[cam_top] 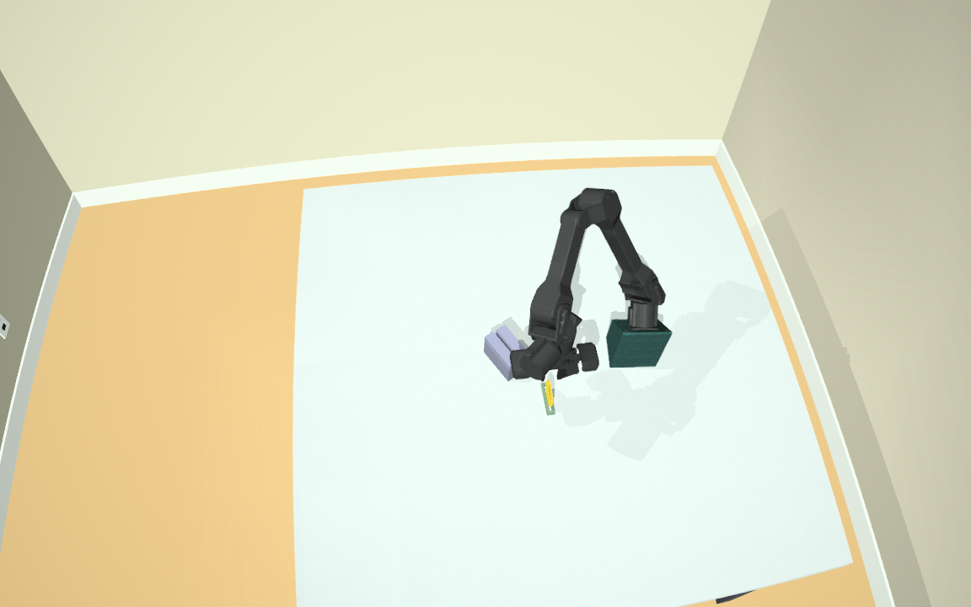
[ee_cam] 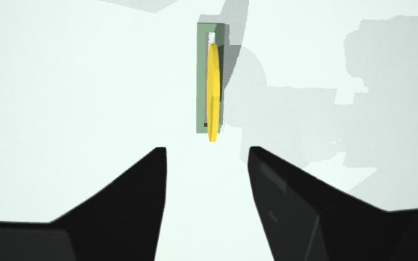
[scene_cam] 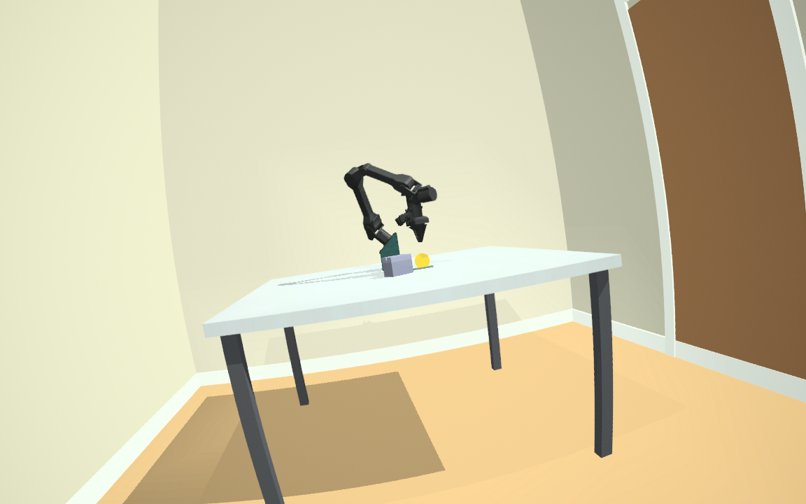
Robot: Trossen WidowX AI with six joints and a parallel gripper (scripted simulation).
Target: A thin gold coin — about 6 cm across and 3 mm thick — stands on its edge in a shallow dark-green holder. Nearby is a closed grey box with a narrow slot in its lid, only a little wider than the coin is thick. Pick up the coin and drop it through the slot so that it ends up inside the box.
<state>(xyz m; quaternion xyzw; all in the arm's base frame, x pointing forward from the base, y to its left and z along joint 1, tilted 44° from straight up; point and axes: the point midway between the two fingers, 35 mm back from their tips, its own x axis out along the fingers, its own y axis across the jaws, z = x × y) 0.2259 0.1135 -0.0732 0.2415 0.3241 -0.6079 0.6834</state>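
Right now my gripper tip is 10 mm past the gold coin and 80 mm above it.
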